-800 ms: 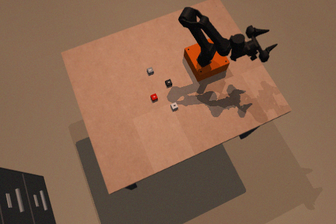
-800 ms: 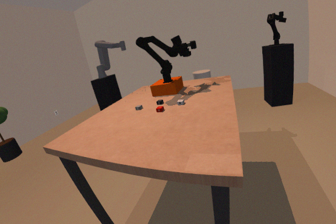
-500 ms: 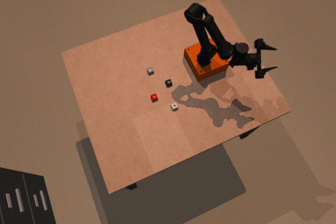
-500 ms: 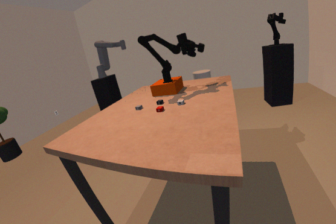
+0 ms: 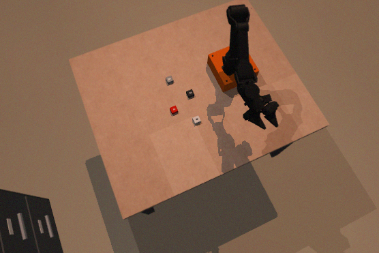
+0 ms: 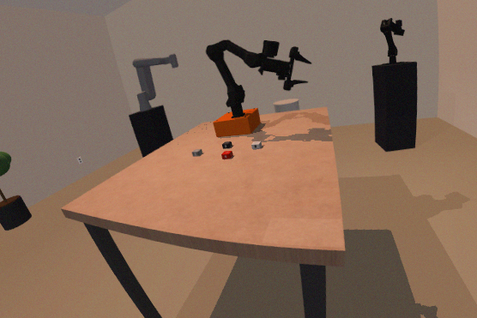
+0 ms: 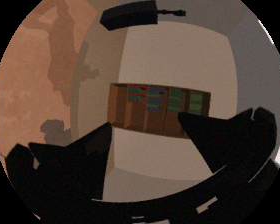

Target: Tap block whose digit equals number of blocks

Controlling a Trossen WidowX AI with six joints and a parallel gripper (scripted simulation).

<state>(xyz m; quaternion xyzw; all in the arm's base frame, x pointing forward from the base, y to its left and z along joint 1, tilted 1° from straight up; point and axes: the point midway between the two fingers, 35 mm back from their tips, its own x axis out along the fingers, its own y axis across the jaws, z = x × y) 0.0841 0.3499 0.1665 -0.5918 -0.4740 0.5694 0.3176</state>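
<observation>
My gripper tip is now 37 cm to the left of the red block, 26 cm short of it and 23 cm above it. Round my gripper tip: white block (26 cm to the right, 23 cm below, 19 cm ahead); black block (40 cm to the right, 23 cm below, 14 cm ahead); grey block (52 cm to the right, 23 cm below, 19 cm ahead).
</observation>
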